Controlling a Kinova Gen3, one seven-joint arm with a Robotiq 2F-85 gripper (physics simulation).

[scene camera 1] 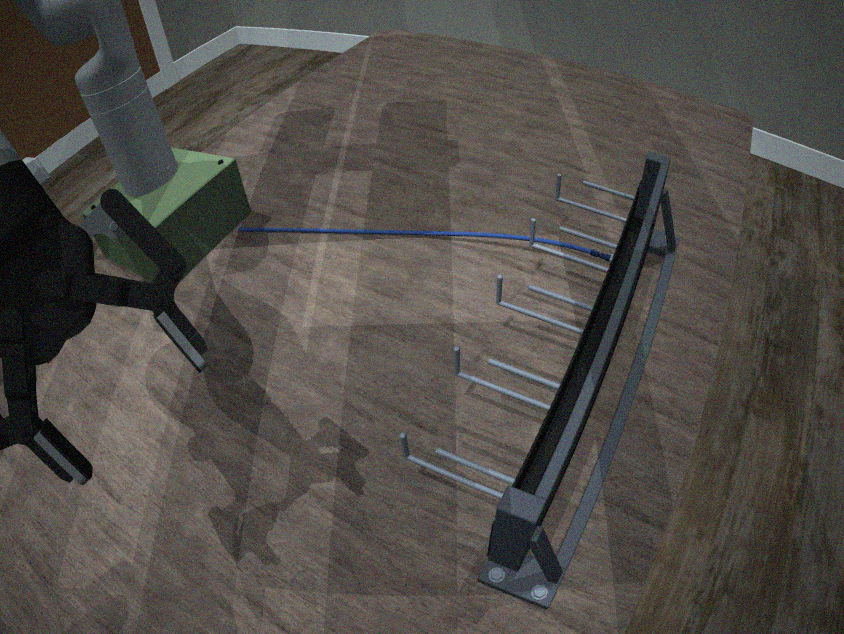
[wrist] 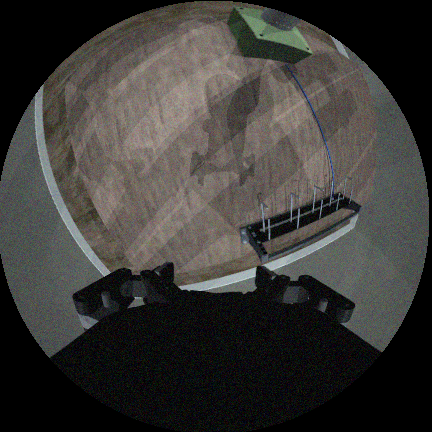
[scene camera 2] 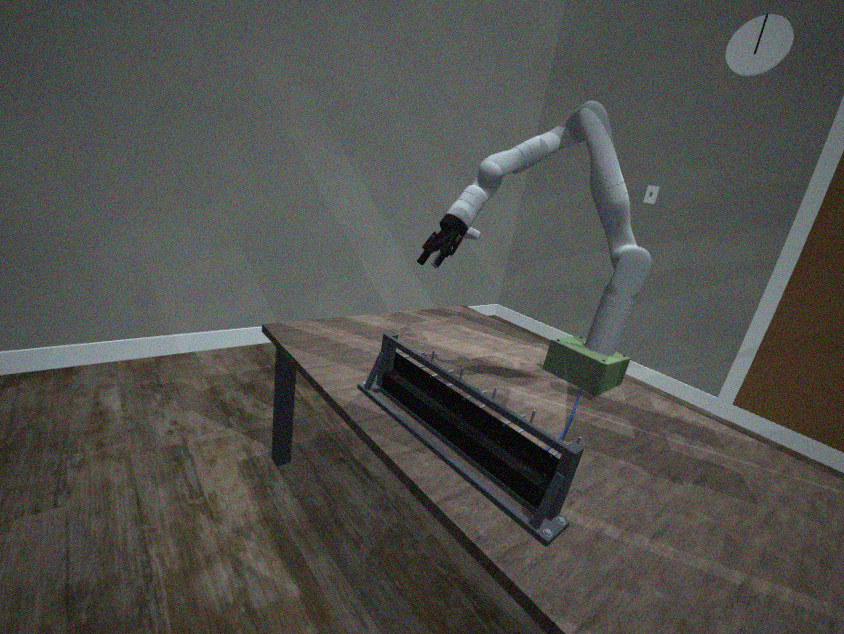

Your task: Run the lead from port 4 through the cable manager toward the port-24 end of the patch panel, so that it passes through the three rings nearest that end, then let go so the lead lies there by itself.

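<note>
A thin blue lead (scene camera 1: 409, 233) (scene camera 2: 571, 414) (wrist: 322, 130) runs from the green base block to a plug (scene camera 1: 600, 254) in the patch panel (scene camera 1: 515, 532) (scene camera 2: 470, 426) (wrist: 257, 245), near its far end in scene camera 1. It crosses the second ring (scene camera 1: 532, 232) from that end. Three more rings, with uprights (scene camera 1: 499, 290) (scene camera 1: 457, 360) (scene camera 1: 404, 444), stand toward the near end, apart from the lead. Port numbers cannot be read. My gripper (scene camera 1: 144, 421) (scene camera 2: 429, 262) (wrist: 214, 274) is open and empty, high above the table and well away from the lead and panel.
The green block (scene camera 1: 211, 208) (scene camera 2: 586, 368) (wrist: 270, 42) under the arm stands on the wooden table (scene camera 1: 382, 477) (scene camera 2: 491, 354) (wrist: 150, 125). The panel stands close to the table edge, on feet. The ring uprights stick up on the block's side of the panel. The arm's shadow falls on the table.
</note>
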